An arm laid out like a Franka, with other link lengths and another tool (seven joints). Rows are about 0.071 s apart.
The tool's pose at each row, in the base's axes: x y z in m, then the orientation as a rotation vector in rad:
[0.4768, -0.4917, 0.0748, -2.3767, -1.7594, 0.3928]
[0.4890, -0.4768, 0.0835, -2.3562, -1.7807, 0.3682]
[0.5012, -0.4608, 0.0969, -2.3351, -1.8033, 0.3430]
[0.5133, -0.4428, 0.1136, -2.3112, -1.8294, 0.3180]
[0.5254, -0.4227, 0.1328, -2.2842, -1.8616, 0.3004]
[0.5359, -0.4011, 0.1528, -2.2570, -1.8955, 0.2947]
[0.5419, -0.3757, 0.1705, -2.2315, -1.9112, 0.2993]
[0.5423, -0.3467, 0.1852, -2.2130, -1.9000, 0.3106]
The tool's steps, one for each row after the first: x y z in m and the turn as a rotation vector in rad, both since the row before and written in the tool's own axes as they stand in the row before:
[0.0166, 0.0043, -0.0124, -0.0054, 0.0139, -0.0216]
[0.0172, 0.0031, -0.0167, -0.0063, 0.0138, -0.0225]
[0.0191, 0.0021, -0.0195, -0.0067, 0.0130, -0.0255]
[0.0211, 0.0016, -0.0217, -0.0060, 0.0069, -0.0293]
[0.0224, 0.0003, -0.0218, -0.0031, -0.0010, -0.0293]
[0.0254, -0.0033, -0.0184, 0.0088, 0.0003, -0.0195]
[0.0283, -0.0080, -0.0139, 0.0211, 0.0058, -0.0036]

